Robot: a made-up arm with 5 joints.
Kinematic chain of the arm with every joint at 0, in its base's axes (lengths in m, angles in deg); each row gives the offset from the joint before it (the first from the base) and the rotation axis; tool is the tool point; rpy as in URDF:
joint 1: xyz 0 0 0.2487 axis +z
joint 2: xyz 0 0 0 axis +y
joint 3: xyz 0.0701 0 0.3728 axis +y
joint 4: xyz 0.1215 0 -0.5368 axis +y
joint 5: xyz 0.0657 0 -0.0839 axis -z
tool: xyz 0 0 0 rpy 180 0 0
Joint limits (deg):
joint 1: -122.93..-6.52
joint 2: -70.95..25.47
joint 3: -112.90..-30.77
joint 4: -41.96..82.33
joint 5: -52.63..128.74
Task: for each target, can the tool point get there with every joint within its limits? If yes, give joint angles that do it. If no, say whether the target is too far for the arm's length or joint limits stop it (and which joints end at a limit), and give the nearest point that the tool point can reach.
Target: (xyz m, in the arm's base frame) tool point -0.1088 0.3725 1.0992
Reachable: yes | joints -73.72 -61.59 -106.31 -29.00 49.18
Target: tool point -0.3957 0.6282 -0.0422
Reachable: no: joint limits stop it (at a limit: joint 1, joint 2, joint 3, joint 4) | nearest point -0.1778 -0.2746 -0.0510 | short by 0.929 m
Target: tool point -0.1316 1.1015 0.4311
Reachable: no: too far | nearest point -0.0703 0.5885 0.9754 | short by 0.750 m
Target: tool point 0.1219 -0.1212 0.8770
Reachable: yes | joints -44.82 -62.70 -46.16 -31.84 72.93
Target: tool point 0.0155 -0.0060 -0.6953
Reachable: no: joint limits stop it (at a limit: joint 2, joint 3) | nearest point 0.3218 -0.1246 -0.0627 | short by 0.713 m
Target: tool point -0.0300 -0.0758 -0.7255
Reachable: no: joint limits stop it (at a limit: joint 2, joint 3) | nearest point -0.1301 -0.3287 -0.0667 | short by 0.713 m
